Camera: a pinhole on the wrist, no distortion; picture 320 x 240 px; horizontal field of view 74.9 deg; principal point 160.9 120.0 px. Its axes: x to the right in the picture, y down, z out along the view. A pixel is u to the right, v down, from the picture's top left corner.
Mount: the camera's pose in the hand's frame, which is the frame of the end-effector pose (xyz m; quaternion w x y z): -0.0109 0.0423 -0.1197 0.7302 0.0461 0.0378 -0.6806
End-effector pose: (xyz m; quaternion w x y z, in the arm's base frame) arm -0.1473 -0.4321 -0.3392 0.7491 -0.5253 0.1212 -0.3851
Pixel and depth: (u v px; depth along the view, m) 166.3 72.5 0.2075
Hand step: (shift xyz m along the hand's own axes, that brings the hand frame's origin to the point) -0.0592 0.0091 0.0849
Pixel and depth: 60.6 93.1 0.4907
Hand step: -0.0943 0.2130 0.3943
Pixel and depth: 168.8 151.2 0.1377
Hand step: 0.0089 0.0222 0.0167
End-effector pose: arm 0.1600 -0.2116 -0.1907 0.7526 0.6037 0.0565 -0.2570
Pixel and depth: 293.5 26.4 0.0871
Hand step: -0.0466 -0.0255 -0.0404
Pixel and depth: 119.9 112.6 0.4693
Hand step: -0.0375 0.0766 0.3569
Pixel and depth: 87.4 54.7 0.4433
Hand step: -0.1635 0.1345 0.3366
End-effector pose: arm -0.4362 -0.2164 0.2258 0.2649 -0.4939 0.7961 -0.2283
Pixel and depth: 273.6 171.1 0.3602
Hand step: 0.0880 -0.1869 0.2164
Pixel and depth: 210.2 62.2 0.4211
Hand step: -0.1233 -0.1142 0.2848
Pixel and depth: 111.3 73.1 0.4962
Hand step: -0.1341 0.0923 0.3851
